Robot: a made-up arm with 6 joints.
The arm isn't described. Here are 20 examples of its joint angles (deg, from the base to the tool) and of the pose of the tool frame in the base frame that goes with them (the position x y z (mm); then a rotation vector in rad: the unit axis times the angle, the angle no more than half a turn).
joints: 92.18 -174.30 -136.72 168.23 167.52 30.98
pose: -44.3 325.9 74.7 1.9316 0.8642 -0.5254
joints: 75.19 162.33 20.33 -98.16 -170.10 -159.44
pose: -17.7 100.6 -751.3 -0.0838 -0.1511 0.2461
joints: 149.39 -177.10 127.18 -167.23 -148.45 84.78
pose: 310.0 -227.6 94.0 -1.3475 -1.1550 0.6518
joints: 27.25 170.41 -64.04 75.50 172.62 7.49
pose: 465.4 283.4 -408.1 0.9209 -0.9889 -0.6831
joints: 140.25 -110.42 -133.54 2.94 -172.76 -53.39
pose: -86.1 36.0 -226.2 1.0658 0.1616 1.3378
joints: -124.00 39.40 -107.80 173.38 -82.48 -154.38
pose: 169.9 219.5 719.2 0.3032 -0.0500 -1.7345
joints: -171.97 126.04 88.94 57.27 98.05 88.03
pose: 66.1 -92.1 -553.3 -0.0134 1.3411 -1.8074
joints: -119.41 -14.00 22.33 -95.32 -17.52 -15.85
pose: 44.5 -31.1 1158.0 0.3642 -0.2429 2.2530
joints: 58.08 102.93 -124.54 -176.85 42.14 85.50
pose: 24.1 85.6 615.3 1.0965 -0.2568 -0.5111
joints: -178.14 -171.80 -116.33 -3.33 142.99 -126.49
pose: -450.6 -39.6 -155.0 1.1700 2.3122 0.4348
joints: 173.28 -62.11 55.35 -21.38 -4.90 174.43
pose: 423.3 -80.8 968.2 -0.0041 0.2029 -0.5875
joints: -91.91 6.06 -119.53 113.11 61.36 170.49
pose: 115.6 519.2 228.3 0.9462 2.0285 0.8836
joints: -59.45 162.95 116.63 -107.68 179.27 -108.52
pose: -169.0 339.3 -170.2 0.8925 1.5712 -0.7736
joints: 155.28 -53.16 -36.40 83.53 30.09 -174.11
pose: 853.6 -471.5 362.2 1.4583 0.4574 0.5010
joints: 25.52 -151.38 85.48 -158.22 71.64 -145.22
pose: -700.6 -337.4 -42.0 -0.1790 -2.5352 0.9489
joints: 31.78 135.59 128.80 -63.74 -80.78 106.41
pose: -328.3 -79.9 -255.3 -1.1140 -1.7335 -0.3916
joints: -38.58 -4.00 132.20 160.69 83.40 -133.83
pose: 419.6 -262.4 202.6 0.2766 0.7976 0.2186
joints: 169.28 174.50 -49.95 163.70 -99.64 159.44
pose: -453.9 81.9 -660.1 -2.8041 -0.3358 -1.2183
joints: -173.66 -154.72 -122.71 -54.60 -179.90 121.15
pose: -323.6 -64.2 -168.1 -0.1558 1.6924 0.0260
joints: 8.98 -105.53 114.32 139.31 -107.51 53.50
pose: -220.2 -61.2 558.5 -1.9252 1.6493 -1.6330
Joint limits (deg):
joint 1: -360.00..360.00
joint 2: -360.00..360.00
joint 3: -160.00..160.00
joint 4: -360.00..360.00
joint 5: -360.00..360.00
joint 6: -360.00..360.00
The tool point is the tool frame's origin. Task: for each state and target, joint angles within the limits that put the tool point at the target. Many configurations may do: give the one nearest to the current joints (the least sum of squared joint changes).
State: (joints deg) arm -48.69 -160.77 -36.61 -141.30 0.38 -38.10
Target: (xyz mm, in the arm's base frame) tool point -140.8 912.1 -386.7
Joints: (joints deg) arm -79.23 -108.43 -16.68 -141.27 -4.34 -38.10
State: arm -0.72 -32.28 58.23 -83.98 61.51 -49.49
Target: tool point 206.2 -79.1 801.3
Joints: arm -7.08 -41.71 90.76 -80.14 71.07 -49.49
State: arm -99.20 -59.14 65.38 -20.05 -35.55 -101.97
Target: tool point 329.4 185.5 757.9
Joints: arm -142.00 -91.58 97.72 -27.72 -44.99 -101.97
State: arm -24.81 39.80 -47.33 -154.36 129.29 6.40
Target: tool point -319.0 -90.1 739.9
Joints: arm 14.41 21.10 -76.02 -149.05 126.64 6.40
